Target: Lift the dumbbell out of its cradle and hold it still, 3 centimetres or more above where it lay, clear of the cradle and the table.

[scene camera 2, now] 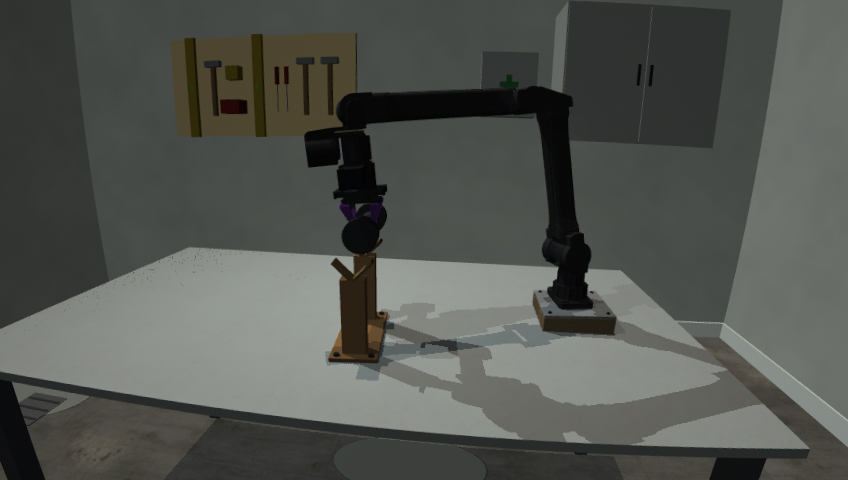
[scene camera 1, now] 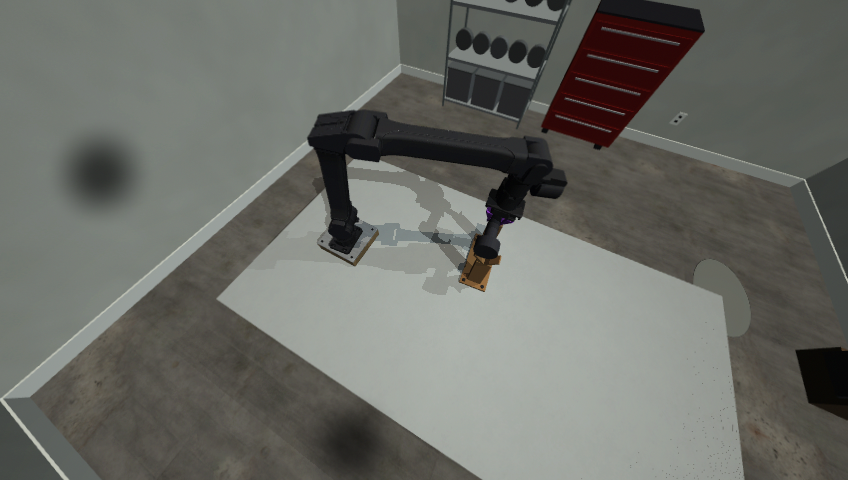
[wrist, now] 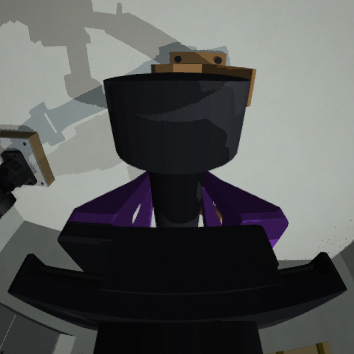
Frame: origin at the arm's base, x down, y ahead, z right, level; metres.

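Seen in the pictures: gripper, fingertip midpoint: (scene camera 1: 493, 222) (wrist: 176, 174); arm's base at its link origin: (scene camera 2: 568, 299) (scene camera 1: 346, 238) (wrist: 20, 166).
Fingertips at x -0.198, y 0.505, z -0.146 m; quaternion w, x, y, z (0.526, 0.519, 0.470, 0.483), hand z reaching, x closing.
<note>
Pixels of each thing's middle, then the offset from my fingertips to it. Level surfaces: height alone.
- black dumbbell at the middle of its body: (wrist: 176, 213) (scene camera 2: 366, 225) (scene camera 1: 493, 225) dx -0.017, dy +0.001, dz +0.026 m
- orange-brown cradle at the middle of its body: (wrist: 195, 131) (scene camera 2: 360, 293) (scene camera 1: 486, 249) dx +0.138, dy +0.017, dz +0.019 m
- table at its surface level: dx +0.242 m
The black dumbbell (scene camera 1: 487, 246) (scene camera 2: 359, 234) (wrist: 177, 125) has two round heads and a thinner handle. It hangs roughly level above the cradle. My gripper (scene camera 1: 498, 220) (scene camera 2: 362, 214) (wrist: 176, 174), with purple fingers, points down and is shut on the handle between the heads. The orange-brown cradle (scene camera 1: 477, 273) (scene camera 2: 353, 315) (wrist: 197, 58) stands upright on the table (scene camera 1: 535, 356) (scene camera 2: 238, 356), with two posts and V-shaped tops. In the scene camera 2 view, a gap shows between the near head and the bottom of the near V. The far V is partly hidden by the dumbbell.
The arm's base plate (scene camera 1: 355, 255) (scene camera 2: 577, 322) (wrist: 44, 160) is on the table to one side of the cradle. A red drawer cabinet (scene camera 1: 618, 77) and a shelf rack (scene camera 1: 490, 68) stand on the floor beyond the table. A tool board (scene camera 2: 226, 47) hangs on the wall.
</note>
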